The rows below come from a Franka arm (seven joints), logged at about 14 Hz.
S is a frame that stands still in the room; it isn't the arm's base.
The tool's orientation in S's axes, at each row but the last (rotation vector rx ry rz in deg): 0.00, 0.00, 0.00; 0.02, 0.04, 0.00; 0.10, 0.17, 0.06; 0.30, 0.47, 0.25; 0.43, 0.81, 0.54; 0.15, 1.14, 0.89; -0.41, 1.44, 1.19; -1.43, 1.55, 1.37; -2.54, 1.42, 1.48
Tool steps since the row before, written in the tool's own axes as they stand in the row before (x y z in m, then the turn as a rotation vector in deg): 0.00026, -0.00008, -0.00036, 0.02, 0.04, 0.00; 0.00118, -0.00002, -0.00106, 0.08, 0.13, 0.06; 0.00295, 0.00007, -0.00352, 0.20, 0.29, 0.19; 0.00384, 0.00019, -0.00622, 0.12, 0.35, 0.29; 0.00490, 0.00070, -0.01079, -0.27, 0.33, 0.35; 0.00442, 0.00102, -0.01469, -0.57, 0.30, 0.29; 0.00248, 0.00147, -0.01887, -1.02, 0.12, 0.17; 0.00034, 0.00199, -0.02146, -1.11, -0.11, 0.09; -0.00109, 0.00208, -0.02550, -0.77, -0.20, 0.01
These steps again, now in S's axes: 0.00026, -0.00008, -0.00036, 0.02, 0.04, 0.00; 0.00118, -0.00002, -0.00106, 0.08, 0.13, 0.06; 0.00294, 0.00008, -0.00353, 0.20, 0.29, 0.19; 0.00379, 0.00024, -0.00625, 0.12, 0.35, 0.29; 0.00474, 0.00083, -0.01085, -0.27, 0.32, 0.36; 0.00411, 0.00112, -0.01477, -0.57, 0.29, 0.30; 0.00198, 0.00138, -0.01894, -1.02, 0.10, 0.19; -0.00028, 0.00145, -0.02150, -1.10, -0.13, 0.12; -0.00176, 0.00091, -0.02553, -0.76, -0.22, 0.04
